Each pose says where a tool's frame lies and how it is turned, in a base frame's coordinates. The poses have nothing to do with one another.
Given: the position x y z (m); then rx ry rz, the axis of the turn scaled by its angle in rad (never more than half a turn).
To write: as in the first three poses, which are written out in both.
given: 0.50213 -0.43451 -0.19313 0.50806 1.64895 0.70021
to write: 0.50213 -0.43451 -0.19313 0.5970 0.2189 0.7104 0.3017
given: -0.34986 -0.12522 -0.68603 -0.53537 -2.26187 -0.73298
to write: -0.34986 -0.12522 -0.68603 0.3450 -0.2062 -0.8711 -0.2823
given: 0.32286 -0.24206 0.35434 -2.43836 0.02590 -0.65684
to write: 0.32286 -0.24206 0.35434 0.3032 -0.9201 0.0098 -0.2478
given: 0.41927 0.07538 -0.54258 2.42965 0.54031 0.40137
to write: 0.41927 0.07538 -0.54258 0.3053 0.9177 0.2041 0.1516
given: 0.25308 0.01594 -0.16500 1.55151 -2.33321 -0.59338
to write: 0.25308 0.01594 -0.16500 0.1383 0.5365 -0.8068 -0.2052
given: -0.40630 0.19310 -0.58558 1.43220 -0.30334 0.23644
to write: -0.40630 0.19310 -0.58558 0.7375 0.6523 -0.1381 0.1077
